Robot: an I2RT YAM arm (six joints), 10 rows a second.
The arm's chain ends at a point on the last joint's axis. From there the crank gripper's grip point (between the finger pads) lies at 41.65 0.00 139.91 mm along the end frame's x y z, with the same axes.
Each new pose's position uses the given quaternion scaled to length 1; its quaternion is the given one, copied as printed.
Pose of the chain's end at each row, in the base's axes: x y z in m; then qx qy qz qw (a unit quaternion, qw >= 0):
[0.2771 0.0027 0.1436 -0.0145 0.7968 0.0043 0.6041]
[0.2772 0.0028 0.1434 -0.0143 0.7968 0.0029 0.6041]
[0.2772 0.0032 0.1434 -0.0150 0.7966 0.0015 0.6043]
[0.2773 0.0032 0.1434 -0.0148 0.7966 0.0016 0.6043]
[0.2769 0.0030 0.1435 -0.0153 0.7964 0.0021 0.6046]
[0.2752 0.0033 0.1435 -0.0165 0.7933 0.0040 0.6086]
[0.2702 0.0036 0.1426 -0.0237 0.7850 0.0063 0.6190]
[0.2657 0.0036 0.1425 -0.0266 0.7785 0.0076 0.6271]
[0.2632 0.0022 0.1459 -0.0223 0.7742 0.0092 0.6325]
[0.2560 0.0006 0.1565 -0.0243 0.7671 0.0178 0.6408]
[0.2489 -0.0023 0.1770 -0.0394 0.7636 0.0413 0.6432]
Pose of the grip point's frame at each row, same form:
[0.4005 0.0054 0.0657 -0.0145 0.7968 0.0043 0.6041]
[0.4006 0.0051 0.0655 -0.0143 0.7968 0.0029 0.6041]
[0.4007 0.0052 0.0656 -0.0150 0.7966 0.0015 0.6043]
[0.4008 0.0052 0.0656 -0.0148 0.7966 0.0016 0.6043]
[0.4004 0.0051 0.0658 -0.0153 0.7964 0.0021 0.6046]
[0.3995 0.0061 0.0670 -0.0165 0.7933 0.0040 0.6086]
[0.3964 0.0079 0.0694 -0.0237 0.7850 0.0063 0.6190]
[0.3934 0.0086 0.0720 -0.0266 0.7785 0.0076 0.6271]
[0.3919 0.0072 0.0771 -0.0223 0.7742 0.0092 0.6325]
[0.3860 0.0082 0.0906 -0.0243 0.7671 0.0178 0.6408]
[0.3788 0.0133 0.1123 -0.0394 0.7636 0.0413 0.6432]

